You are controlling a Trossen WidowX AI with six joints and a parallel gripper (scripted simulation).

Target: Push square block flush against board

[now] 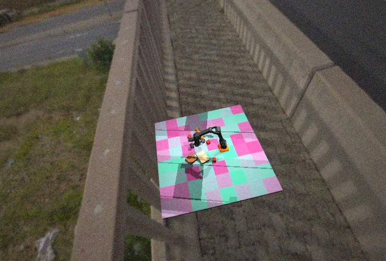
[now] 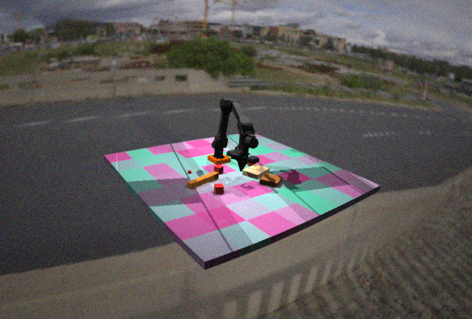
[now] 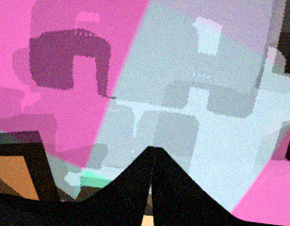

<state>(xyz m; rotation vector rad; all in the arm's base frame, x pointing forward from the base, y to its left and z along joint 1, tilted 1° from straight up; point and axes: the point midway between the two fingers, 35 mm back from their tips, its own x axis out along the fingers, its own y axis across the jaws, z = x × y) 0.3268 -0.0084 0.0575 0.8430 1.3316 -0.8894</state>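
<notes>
My gripper tip is now 60 mm past the board, 140 mm to the right of it and 40 mm above it. The rest, counted from my gripper tip: orange bar 30 mm behind, 210 mm to the right, 40 mm below; then square block 90 mm ahead, 150 mm to the left, 40 mm below.
</notes>
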